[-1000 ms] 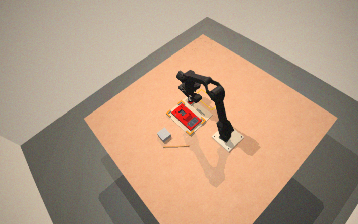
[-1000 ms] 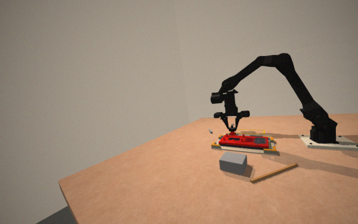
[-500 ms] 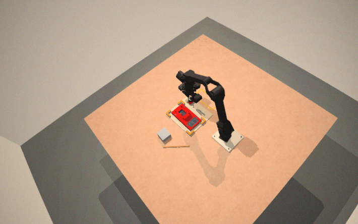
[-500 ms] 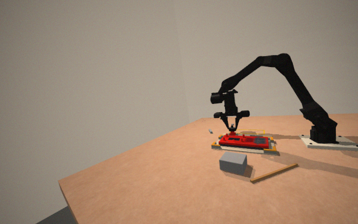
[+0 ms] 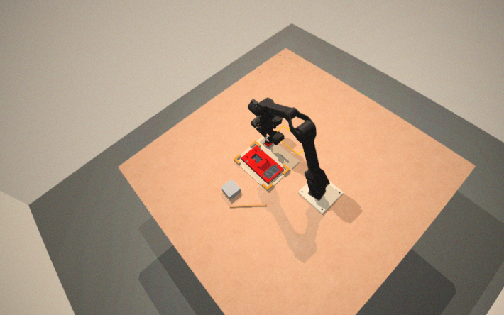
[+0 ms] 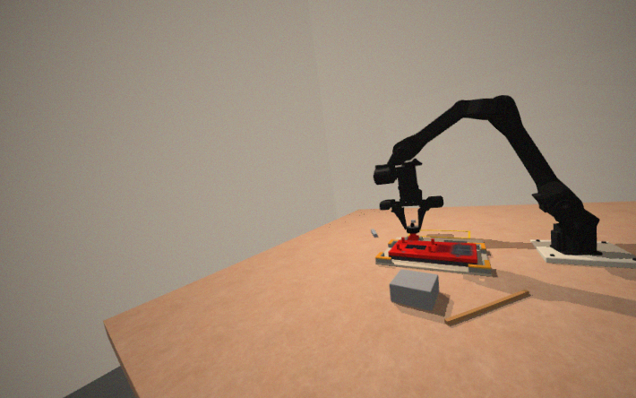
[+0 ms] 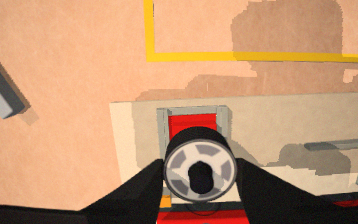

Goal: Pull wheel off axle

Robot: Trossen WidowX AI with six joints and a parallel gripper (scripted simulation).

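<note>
My gripper tip is now right at the black wheel. Also, from my gripper tip: grey block: 10 mm behind, 320 mm to the left, 20 mm below; thin wooden stick: 120 mm behind, 340 mm to the left, 40 mm below.
</note>
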